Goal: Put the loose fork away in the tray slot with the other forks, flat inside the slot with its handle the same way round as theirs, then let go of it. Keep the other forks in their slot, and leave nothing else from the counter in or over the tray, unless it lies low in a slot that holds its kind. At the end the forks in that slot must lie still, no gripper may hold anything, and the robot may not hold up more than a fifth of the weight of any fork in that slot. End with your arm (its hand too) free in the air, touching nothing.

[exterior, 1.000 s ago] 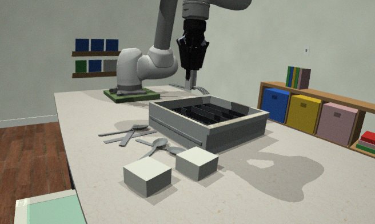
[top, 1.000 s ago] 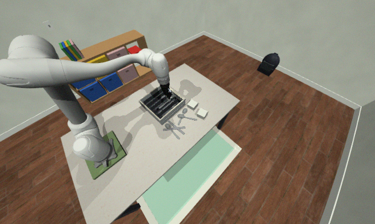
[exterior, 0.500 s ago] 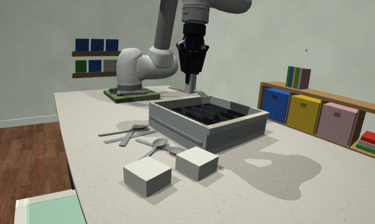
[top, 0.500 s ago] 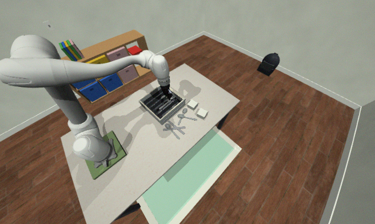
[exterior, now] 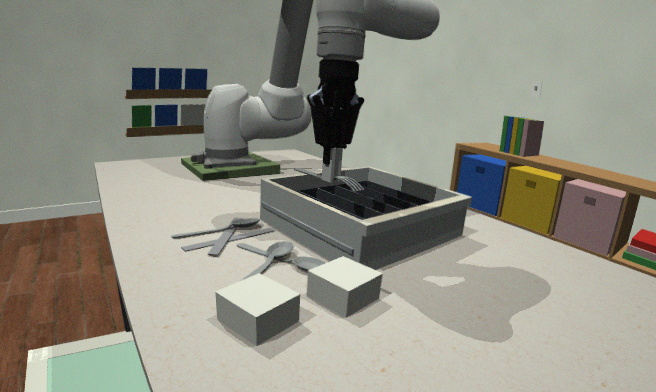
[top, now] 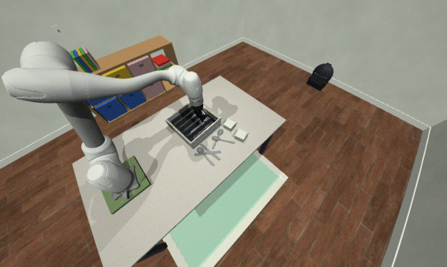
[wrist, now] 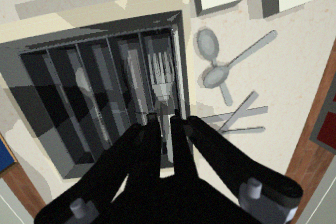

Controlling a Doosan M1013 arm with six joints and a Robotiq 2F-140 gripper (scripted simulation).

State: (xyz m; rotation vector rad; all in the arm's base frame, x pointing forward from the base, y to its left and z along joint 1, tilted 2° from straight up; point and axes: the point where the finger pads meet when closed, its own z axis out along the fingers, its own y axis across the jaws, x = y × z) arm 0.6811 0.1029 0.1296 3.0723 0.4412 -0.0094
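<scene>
Now: the cutlery tray 5 cm behind my hand, 11 cm to the left of it and 11 cm below it.
</scene>
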